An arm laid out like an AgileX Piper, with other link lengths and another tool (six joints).
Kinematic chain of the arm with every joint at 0, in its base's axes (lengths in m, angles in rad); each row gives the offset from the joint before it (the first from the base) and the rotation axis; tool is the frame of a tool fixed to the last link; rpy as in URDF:
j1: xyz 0 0 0.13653 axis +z
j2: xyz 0 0 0 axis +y
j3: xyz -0.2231 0 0.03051 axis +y
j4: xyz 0.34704 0 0.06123 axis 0.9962 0 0.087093
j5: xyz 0 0 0 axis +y
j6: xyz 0.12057 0 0.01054 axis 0.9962 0 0.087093
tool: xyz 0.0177 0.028 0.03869 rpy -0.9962 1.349 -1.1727
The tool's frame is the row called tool.
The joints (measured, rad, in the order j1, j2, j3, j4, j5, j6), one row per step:
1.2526, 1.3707, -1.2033, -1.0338, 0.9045, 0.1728
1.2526, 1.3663, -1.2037, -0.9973, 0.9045, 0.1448
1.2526, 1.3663, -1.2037, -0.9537, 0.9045, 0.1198
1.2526, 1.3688, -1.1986, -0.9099, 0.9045, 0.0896
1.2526, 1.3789, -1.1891, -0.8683, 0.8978, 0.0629
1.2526, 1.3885, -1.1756, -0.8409, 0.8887, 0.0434
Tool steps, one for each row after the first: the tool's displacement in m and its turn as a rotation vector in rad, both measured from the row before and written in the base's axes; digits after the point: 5 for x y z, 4 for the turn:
-0.00293, -0.00051, -0.00121, -0.0069, 0.0234, 0.0101
-0.00328, 0.00032, -0.00356, -0.0064, 0.0325, 0.0089
-0.00358, 0.00025, -0.00711, -0.0171, 0.0332, 0.0121
-0.00373, 0.00162, -0.01167, -0.0217, 0.0352, 0.0160
-0.00297, 0.00109, -0.01198, -0.0218, 0.0251, 0.0150

